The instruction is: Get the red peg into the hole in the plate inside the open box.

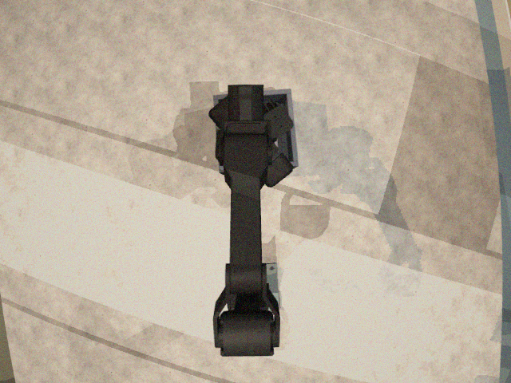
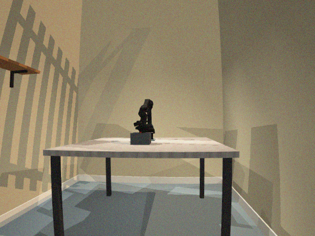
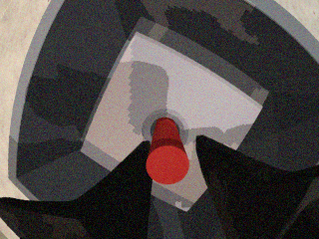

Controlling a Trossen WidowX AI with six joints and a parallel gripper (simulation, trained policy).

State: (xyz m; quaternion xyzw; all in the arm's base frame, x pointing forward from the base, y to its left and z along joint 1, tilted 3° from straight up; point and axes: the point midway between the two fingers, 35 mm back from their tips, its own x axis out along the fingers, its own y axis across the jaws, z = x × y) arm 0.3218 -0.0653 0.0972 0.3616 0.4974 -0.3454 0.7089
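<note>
The red peg lies right at my gripper tip. Round my gripper tip: pale plate 10 mm ahead, 20 mm below; then grey box 10 mm ahead, 40 mm below.
</note>
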